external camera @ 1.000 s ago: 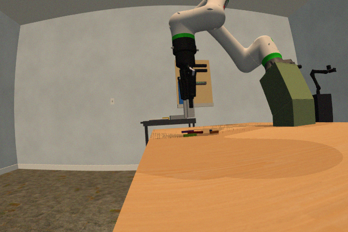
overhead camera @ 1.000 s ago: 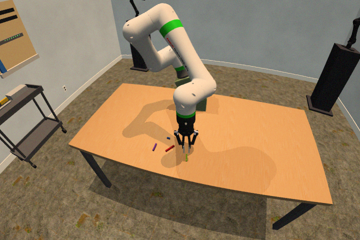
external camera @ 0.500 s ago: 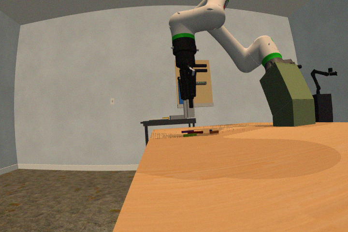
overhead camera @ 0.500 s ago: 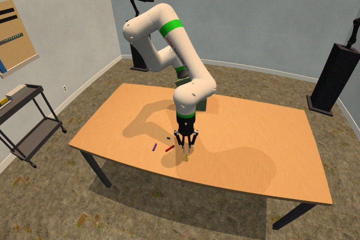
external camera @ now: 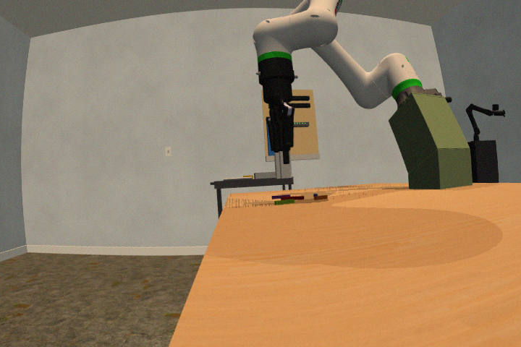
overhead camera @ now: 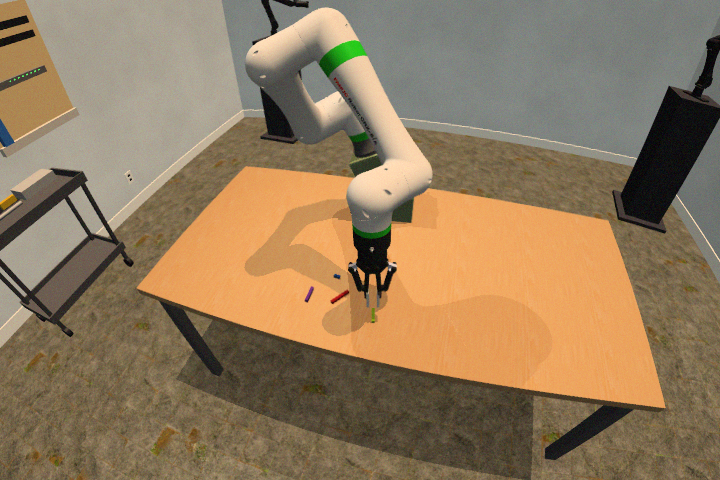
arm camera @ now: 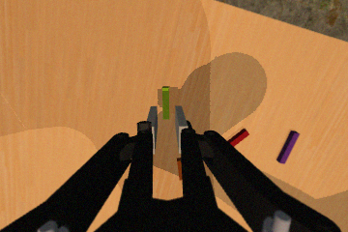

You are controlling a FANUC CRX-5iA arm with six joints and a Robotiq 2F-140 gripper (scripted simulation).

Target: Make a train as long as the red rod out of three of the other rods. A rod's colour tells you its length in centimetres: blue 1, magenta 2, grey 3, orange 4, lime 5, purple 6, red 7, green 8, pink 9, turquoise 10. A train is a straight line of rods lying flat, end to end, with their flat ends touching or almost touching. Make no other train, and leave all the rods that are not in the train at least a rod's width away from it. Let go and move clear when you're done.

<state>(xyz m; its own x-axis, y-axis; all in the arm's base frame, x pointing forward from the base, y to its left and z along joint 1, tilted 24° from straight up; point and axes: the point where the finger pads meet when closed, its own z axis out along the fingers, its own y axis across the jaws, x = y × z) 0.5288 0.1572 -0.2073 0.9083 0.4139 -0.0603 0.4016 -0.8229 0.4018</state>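
Now: the lime rod 90 mm below my hand. From my hand the other things lie so: red rod: 130 mm to the right, 90 mm below, 20 mm behind; then purple rod: 230 mm to the right, 90 mm below, 10 mm ahead; then orange rod: 100 mm behind, 90 mm below, 70 mm to the right.
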